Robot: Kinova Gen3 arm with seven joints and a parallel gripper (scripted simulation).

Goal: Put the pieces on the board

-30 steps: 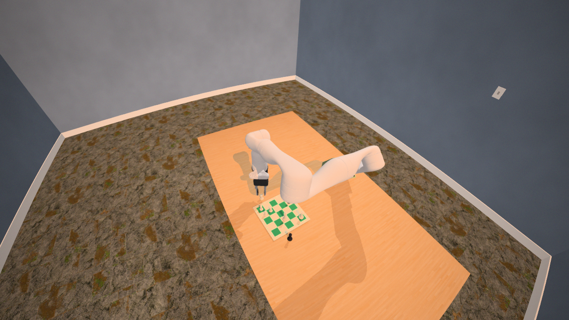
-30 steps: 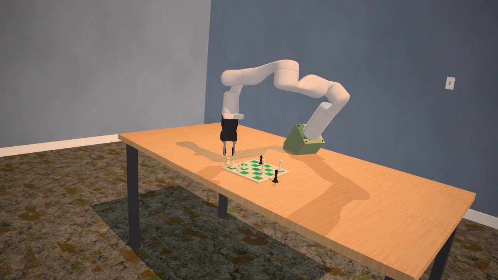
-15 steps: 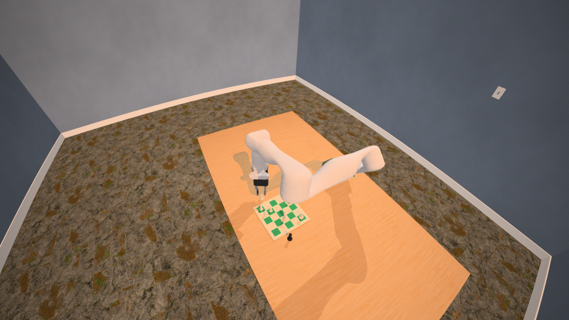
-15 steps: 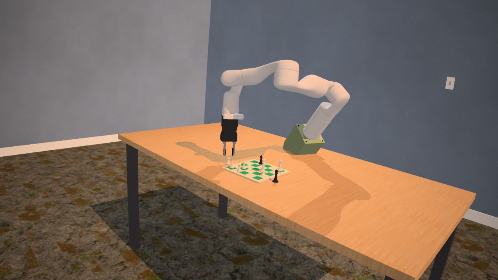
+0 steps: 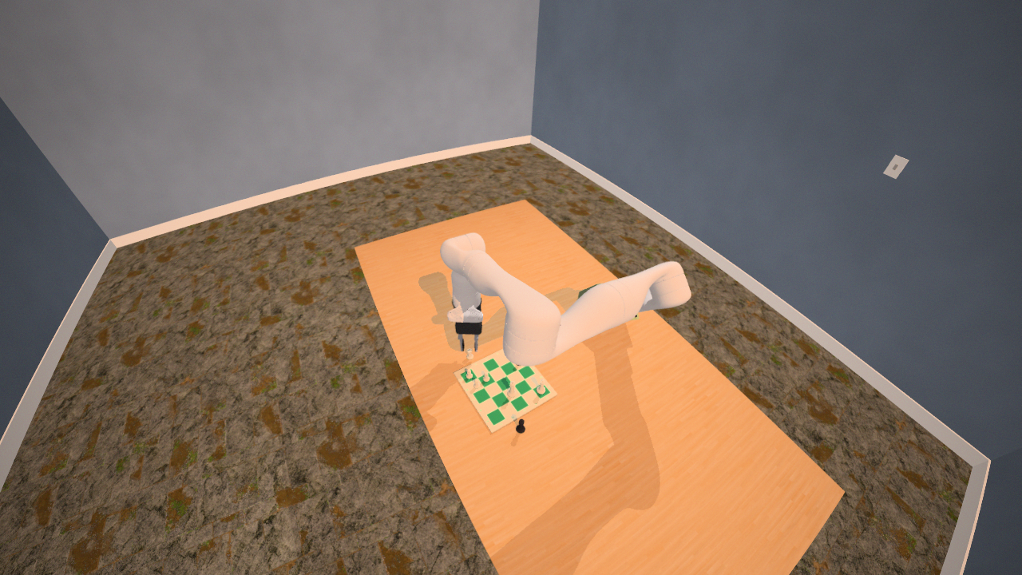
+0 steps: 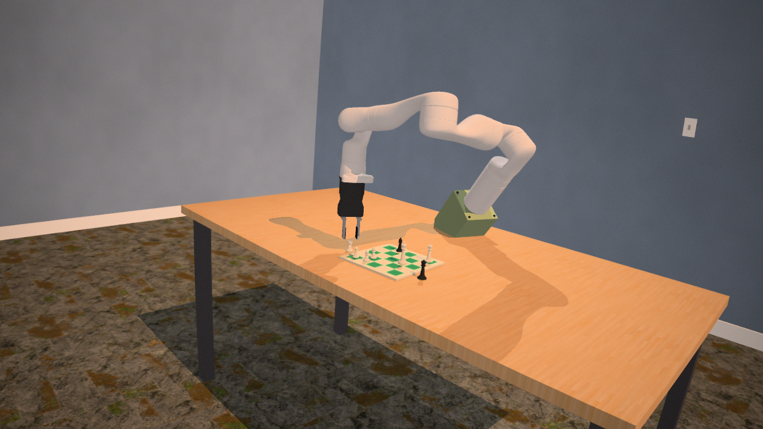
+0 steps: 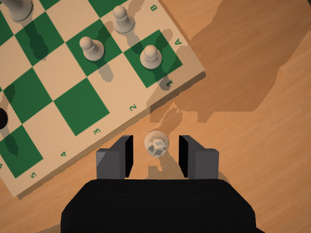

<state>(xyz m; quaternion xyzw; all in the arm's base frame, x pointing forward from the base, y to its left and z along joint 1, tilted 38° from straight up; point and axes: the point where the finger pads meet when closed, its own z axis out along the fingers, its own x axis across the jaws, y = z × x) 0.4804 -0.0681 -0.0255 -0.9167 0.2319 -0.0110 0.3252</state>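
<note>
Now: the white rook 4 cm below my hand. The rest, counted from my hand: white king: 17 cm to the left, 6 cm behind, 2 cm below; then chessboard: 13 cm to the left, 6 cm behind, 5 cm below; then black bishop: 13 cm behind, 8 cm to the left, 3 cm below.
</note>
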